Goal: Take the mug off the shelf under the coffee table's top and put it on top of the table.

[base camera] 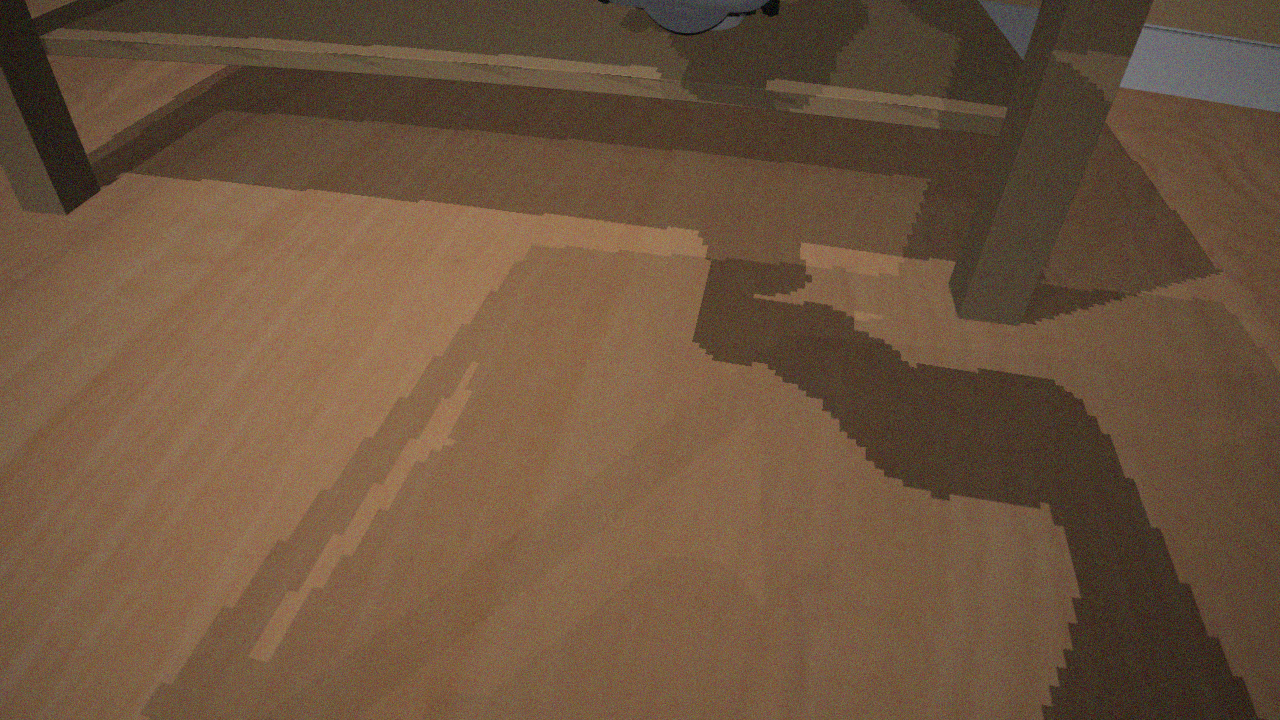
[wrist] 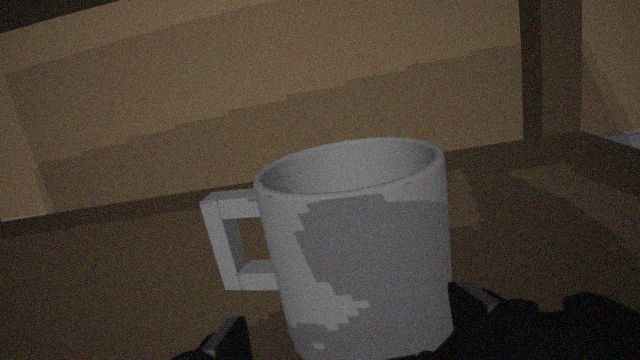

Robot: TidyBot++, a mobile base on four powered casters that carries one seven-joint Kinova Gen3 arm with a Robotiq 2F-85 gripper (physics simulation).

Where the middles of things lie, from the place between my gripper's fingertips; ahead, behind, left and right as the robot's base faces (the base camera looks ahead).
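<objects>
Pale grey mug (wrist: 358, 235): my hand 2 cm below it, 3 cm short of it.
</objects>
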